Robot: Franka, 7 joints.
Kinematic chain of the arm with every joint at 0, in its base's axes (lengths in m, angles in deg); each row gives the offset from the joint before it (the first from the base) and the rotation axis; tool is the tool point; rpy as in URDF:
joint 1: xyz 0 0 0.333 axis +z
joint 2: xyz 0 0 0 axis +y
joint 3: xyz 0 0 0.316 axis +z
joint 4: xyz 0.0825 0 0 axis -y
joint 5: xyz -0.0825 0 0.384 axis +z
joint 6: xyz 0 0 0 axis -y
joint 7: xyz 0.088 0 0 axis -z
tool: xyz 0 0 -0.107 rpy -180 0 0
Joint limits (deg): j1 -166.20..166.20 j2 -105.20..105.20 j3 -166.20..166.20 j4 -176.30..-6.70 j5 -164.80..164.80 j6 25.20..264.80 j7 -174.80..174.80
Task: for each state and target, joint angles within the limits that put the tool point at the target. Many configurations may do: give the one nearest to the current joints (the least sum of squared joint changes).
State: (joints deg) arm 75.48 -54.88 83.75 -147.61 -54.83 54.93 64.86
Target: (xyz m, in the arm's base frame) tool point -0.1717 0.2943 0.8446
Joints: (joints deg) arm 56.43 -39.18 48.20 -98.31 -74.94 72.62 64.86
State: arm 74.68 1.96 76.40 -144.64 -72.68 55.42 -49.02
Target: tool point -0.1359 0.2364 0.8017
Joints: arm 71.76 -38.11 41.88 -109.56 -84.60 46.14 -49.02
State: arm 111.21 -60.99 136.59 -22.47 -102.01 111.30 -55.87
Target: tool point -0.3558 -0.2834 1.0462
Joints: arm 74.60 -21.58 118.10 -32.20 -102.92 116.14 -55.87
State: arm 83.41 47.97 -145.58 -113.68 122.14 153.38 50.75
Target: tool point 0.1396 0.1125 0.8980
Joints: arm 95.89 84.40 -160.39 -114.62 122.32 162.55 50.75
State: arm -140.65 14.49 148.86 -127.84 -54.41 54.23 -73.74
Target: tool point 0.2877 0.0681 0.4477
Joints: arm -129.58 22.46 163.45 -141.36 -44.33 45.29 -73.74
